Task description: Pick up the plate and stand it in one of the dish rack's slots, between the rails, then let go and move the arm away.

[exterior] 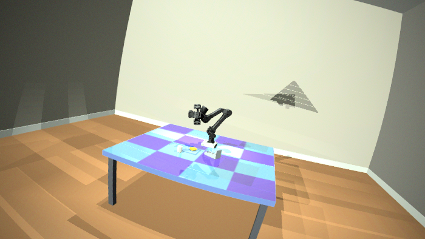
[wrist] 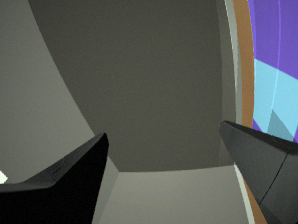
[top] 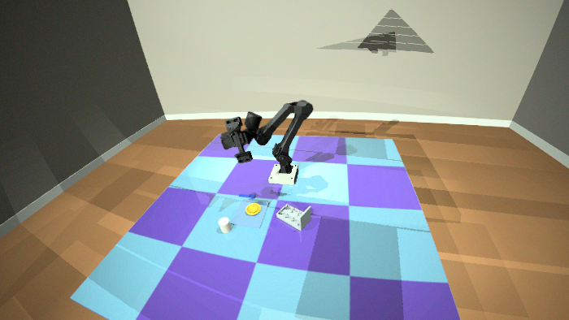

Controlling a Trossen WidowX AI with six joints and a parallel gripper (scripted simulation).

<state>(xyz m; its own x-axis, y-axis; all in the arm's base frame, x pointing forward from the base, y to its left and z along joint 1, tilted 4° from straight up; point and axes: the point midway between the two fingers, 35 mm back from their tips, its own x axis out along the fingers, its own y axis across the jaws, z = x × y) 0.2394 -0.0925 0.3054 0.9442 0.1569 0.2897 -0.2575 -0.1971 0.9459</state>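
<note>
My gripper tip is 31 cm above the yellow plate, 4 cm to the right of it and 1 cm short of it. Also, from my gripper tip: blue spoon (33 cm below, 7 cm behind, 3 cm to the right); white cup (31 cm below, 13 cm ahead, 4 cm to the right); grey dish rack (31 cm below, 22 cm to the left, 1 cm ahead).
</note>
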